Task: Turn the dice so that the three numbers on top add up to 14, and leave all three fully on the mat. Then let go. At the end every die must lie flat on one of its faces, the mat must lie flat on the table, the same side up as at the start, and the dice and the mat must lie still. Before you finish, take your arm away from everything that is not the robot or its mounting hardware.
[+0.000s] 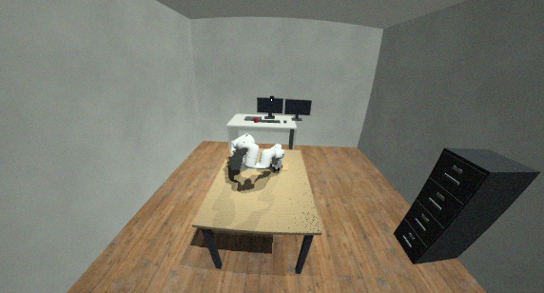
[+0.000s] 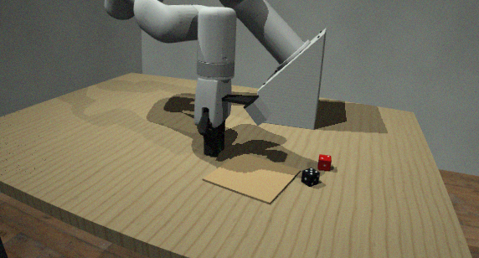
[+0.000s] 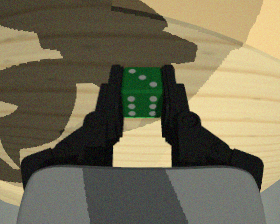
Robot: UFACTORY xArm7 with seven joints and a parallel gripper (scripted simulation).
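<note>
My hand is 70 mm short of the tan mat, 100 mm to the right of it and 20 mm above it. From my hand the other things lie so: red die (240 mm to the left, 10 mm below); then green die (10 mm below); then black die (70 mm ahead, 210 mm to the left, 10 mm below).
</note>
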